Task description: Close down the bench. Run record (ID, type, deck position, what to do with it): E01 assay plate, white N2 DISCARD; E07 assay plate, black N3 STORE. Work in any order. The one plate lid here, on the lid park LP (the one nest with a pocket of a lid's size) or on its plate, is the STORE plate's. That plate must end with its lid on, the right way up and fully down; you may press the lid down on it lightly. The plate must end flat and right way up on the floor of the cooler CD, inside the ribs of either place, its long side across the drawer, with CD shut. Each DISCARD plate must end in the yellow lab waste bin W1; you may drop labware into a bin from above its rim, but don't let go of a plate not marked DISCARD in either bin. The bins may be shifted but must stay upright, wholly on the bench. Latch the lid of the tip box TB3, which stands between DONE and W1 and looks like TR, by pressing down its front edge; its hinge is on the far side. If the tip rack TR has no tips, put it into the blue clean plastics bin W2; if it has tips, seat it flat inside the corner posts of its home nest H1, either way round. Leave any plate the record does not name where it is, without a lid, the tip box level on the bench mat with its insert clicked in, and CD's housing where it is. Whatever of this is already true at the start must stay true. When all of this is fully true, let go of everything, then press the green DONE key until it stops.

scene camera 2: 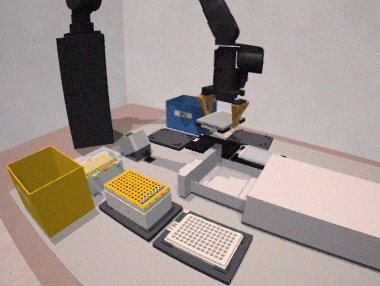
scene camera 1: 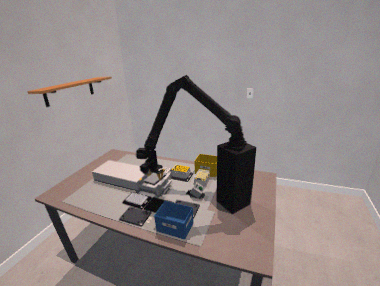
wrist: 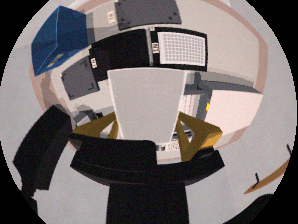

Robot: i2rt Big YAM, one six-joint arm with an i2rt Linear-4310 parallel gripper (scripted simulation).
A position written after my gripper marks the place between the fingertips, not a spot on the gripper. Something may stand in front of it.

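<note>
In scene camera 2, my gripper [scene camera 2: 221,123], a yellow bin W1 [scene camera 2: 62,200], a cooler CD [scene camera 2: 316,207]. In scene camera 1, a blue bin W2 [scene camera 1: 173,211] and the cooler CD [scene camera 1: 120,174]. In the wrist view, a white plate [wrist: 194,47], the blue bin W2 [wrist: 69,32], the cooler CD [wrist: 230,107], my gripper [wrist: 147,113]. The wrist view misses the yellow bin W1, hidden by my gripper.
</note>
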